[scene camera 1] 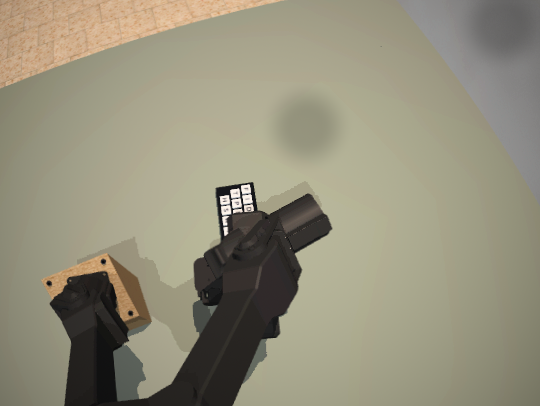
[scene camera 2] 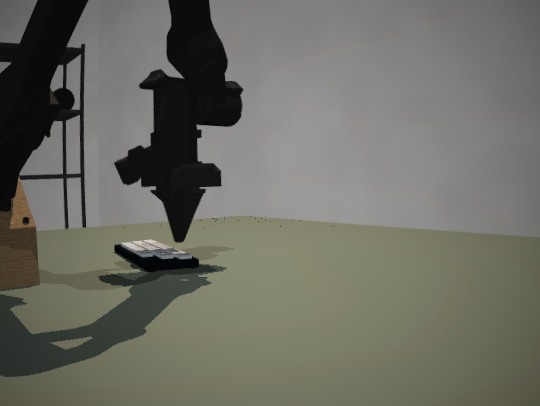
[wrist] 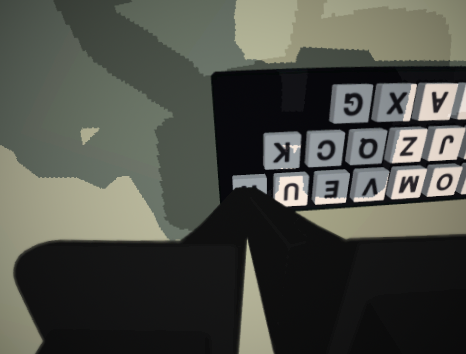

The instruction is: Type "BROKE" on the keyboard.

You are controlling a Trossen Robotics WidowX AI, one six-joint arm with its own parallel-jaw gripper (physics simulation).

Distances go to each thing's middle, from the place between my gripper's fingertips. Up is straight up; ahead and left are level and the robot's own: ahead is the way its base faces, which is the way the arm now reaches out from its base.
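Scene:
My hand: 10 mm past the k key (wrist: 281, 150), 20 mm to the right of it, 20 mm above it. e key (wrist: 329, 186), from my hand: 10 mm ahead, 40 mm to the left, 20 mm below. Black keyboard (scene camera 2: 145, 258): 30 mm below my hand, 100 mm to the left; going by their middles, farthest from it of the things named here.

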